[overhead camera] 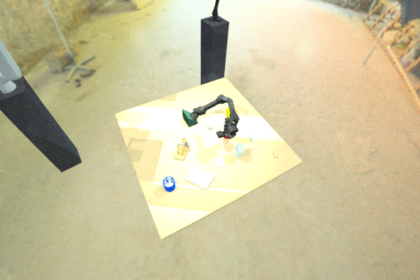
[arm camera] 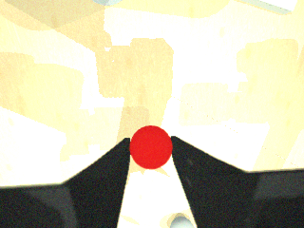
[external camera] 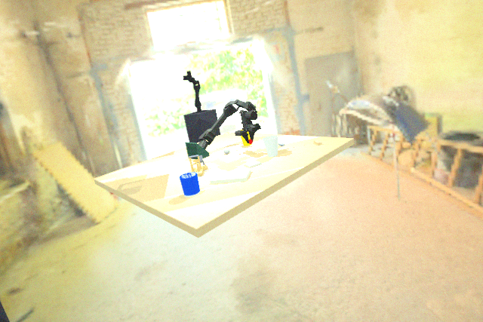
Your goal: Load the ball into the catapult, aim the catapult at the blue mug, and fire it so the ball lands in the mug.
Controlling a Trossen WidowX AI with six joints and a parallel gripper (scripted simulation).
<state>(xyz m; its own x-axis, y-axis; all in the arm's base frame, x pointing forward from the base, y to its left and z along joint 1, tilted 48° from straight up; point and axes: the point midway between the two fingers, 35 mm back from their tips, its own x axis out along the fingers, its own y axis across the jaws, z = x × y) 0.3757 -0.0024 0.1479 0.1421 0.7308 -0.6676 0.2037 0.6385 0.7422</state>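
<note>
Right now my gripper tip is 340 mm to the left of the wooden catapult, 160 mm past it and 30 mm above it. The rest, counted from my gripper tip: pale cup 160 mm ahead, 50 mm below, 10 mm to the left; then yellow cup 210 mm to the left, 210 mm behind, 50 mm below; then red ball 10 mm above.
</note>
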